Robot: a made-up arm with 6 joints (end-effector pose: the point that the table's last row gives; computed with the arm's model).
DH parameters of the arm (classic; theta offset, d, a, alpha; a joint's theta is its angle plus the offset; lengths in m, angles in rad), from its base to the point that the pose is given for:
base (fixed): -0.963 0 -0.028 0
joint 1: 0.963 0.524 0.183 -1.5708
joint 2: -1.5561 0 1.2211 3.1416
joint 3: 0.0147 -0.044 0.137 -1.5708
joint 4: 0 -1.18 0.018 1.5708
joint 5: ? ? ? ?
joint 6: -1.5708 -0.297 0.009 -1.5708
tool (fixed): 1.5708 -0.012 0 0
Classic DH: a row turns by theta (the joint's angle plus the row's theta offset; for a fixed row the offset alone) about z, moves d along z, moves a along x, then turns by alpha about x.
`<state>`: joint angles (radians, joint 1 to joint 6).
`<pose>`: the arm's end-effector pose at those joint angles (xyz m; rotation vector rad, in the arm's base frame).
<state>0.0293 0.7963 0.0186 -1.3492 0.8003 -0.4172</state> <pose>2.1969 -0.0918 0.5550 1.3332 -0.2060 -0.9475</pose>
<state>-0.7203 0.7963 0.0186 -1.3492 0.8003 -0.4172</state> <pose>1.5255 -1.5687 0.5550 1.2672 -0.7393 -1.5661</pose>
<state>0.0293 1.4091 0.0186 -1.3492 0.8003 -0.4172</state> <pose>1.8463 -0.1021 -0.6156 0.9715 0.2549 -1.3028</pose>
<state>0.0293 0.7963 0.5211 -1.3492 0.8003 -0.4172</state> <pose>2.4459 -0.0845 1.2043 1.5678 -0.5828 -0.5994</pose>
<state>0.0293 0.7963 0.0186 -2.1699 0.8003 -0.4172</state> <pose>2.0627 -0.0874 0.4190 1.8460 -0.3252 -1.5849</pose>
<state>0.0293 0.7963 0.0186 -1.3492 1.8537 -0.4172</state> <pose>2.0007 -0.1599 0.7698 0.6882 -1.1729 -1.1429</pose>
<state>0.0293 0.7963 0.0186 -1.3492 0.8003 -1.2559</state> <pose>2.2041 -0.0905 0.5648 2.0921 -0.6531 -0.8892</pose>
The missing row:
joint 5: 0 -0.038 0.023 -1.5708
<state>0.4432 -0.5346 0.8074 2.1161 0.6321 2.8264</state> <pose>-0.1899 0.1760 2.9414 0.9947 -0.3236 1.3850</pose>
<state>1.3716 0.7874 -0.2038 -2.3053 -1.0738 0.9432</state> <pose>0.1938 2.0768 0.4196 0.9629 1.7734 1.3743</pose>
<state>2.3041 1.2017 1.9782 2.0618 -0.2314 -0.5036</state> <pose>-1.5411 1.7310 2.0679 -0.0669 -1.4993 1.0636</pose>
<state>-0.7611 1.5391 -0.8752 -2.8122 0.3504 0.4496</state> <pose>0.2068 -0.2211 -0.4344 -0.7753 -0.7392 2.4654</pose>
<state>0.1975 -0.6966 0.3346 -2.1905 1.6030 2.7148</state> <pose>0.0354 -0.2066 2.4379 0.1098 0.3251 -0.8258</pose>
